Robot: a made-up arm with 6 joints. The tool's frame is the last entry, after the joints. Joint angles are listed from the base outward.
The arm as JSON. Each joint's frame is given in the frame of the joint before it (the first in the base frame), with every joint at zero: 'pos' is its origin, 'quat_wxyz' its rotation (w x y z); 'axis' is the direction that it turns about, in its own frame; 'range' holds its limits. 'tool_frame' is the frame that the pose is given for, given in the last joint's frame.
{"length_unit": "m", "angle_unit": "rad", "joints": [
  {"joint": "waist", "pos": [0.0, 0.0, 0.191], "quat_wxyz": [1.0, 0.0, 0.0, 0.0], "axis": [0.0, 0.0, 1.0], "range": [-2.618, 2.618]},
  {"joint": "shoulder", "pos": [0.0, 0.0, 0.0], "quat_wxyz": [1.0, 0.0, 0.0, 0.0], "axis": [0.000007, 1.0, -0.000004], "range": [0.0, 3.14]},
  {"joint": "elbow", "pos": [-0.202, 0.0, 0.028], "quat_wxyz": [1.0, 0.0, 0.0, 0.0], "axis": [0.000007, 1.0, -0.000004], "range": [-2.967, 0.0]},
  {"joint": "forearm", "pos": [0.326, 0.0, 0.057], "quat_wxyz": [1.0, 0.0, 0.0, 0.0], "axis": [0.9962, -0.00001, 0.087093], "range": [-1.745, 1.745]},
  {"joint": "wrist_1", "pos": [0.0, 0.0, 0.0], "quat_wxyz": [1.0, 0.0, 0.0, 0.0], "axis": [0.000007, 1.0, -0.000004], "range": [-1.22, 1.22]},
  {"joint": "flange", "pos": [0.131, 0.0, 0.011], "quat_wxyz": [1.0, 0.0, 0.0, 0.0], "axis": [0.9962, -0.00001, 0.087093], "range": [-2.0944, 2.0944]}
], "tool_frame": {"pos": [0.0, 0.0, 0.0], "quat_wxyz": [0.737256, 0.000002, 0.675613, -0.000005]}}
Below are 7 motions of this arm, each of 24 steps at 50 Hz.
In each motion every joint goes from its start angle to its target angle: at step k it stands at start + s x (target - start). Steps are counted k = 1, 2, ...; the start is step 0. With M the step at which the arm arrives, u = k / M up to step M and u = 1 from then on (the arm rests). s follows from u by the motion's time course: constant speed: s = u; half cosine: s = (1 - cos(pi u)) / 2; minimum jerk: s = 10 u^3 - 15 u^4 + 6 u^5.
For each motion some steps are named. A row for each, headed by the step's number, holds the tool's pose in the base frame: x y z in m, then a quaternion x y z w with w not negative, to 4 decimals.
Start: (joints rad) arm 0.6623 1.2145 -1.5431 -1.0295 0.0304 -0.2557
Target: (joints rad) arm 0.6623 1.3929 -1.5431 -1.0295 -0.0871 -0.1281
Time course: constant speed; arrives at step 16
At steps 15, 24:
15: 0.3322 0.2699 0.5405 -0.4895 0.3434 -0.1792 0.7813
24: 0.3346 0.2728 0.5362 -0.4918 0.3452 -0.1735 0.7803

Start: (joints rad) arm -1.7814 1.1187 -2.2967 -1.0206 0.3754 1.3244
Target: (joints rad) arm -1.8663 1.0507 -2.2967 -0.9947 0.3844 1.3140
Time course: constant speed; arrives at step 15
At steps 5, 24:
5: -0.0537 -0.0449 0.8179 0.2841 -0.0216 -0.6699 0.6856
24: -0.0483 -0.0155 0.8193 0.2682 -0.0402 -0.6859 0.6753

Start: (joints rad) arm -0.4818 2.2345 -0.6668 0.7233 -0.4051 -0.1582
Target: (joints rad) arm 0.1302 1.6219 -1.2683 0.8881 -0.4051 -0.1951
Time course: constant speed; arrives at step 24
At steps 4, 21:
4: 0.2883 -0.1529 -0.0655 0.4579 0.8299 -0.1053 0.3008
21: 0.4918 -0.0128 0.2611 0.3097 0.6886 0.1095 0.6464

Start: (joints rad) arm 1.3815 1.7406 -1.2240 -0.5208 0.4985 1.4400
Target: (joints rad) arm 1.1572 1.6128 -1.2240 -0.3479 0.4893 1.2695
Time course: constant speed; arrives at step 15
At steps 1, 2, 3, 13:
1: 0.1225 0.4396 0.1796 -0.1426 0.9216 0.2734 0.2355
2: 0.1284 0.4379 0.1832 -0.1364 0.9217 0.2755 0.2366
3: 0.1343 0.4360 0.1868 -0.1303 0.9217 0.2776 0.2377
13: 0.1908 0.4122 0.2232 -0.0706 0.9174 0.2996 0.2522

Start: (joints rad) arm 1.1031 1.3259 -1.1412 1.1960 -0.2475 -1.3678
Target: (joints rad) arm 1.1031 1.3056 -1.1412 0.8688 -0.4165 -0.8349
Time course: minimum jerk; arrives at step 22
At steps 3, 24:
3: 0.2237 0.3766 0.3896 -0.3546 0.6125 0.2394 0.6647
24: 0.2288 0.3636 0.4208 -0.2273 0.5944 0.3129 0.7050

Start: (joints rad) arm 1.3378 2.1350 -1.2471 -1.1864 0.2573 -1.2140
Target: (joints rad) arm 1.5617 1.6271 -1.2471 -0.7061 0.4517 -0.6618
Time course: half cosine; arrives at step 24
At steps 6, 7, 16, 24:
6: 0.1262 0.4523 0.0623 -0.9145 -0.1690 -0.2539 0.2658
7: 0.1222 0.4554 0.0733 -0.9154 -0.1476 -0.2498 0.2789
16: 0.0689 0.4694 0.1947 -0.8954 0.0845 -0.1485 0.4113
24: 0.0417 0.4632 0.2469 -0.8698 0.1797 -0.0731 0.4537

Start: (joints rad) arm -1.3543 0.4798 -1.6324 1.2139 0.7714 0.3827
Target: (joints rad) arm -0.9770 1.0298 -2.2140 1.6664 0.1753 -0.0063
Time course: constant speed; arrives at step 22
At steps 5, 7, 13, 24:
5: 0.0665 0.0417 0.7443 0.1897 0.3262 0.2056 0.9029
7: 0.0614 0.0395 0.7572 0.1706 0.3046 0.2219 0.9104
13: 0.0468 0.0266 0.7911 0.1292 0.2330 0.2708 0.9250
24: 0.0339 -0.0086 0.8263 0.1144 0.1185 0.3426 0.9249

